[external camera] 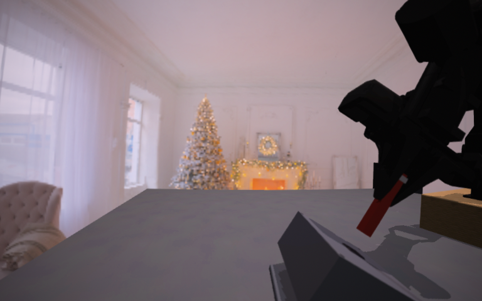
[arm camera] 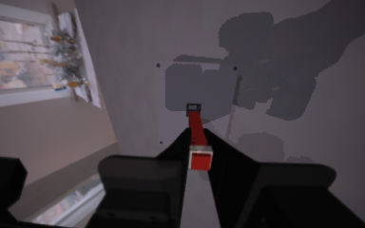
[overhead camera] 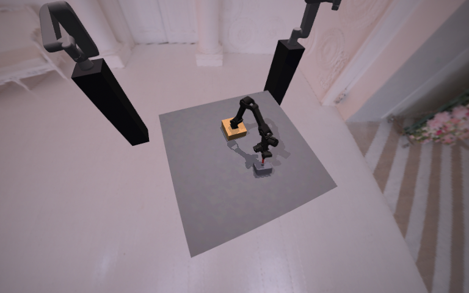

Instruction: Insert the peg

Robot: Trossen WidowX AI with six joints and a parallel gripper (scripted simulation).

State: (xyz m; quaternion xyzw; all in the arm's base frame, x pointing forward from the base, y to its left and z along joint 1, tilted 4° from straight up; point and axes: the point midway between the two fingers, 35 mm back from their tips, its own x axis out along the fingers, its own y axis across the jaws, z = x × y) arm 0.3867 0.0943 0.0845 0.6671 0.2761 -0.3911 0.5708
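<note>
My gripper tip is 60 mm above the hole, 30 mm short of it and 10 mm to the left of it. The rest, counted from my gripper tip: red peg 10 mm behind, 10 mm above; sloped panel 80 mm below, 40 mm ahead, 10 mm to the right.
</note>
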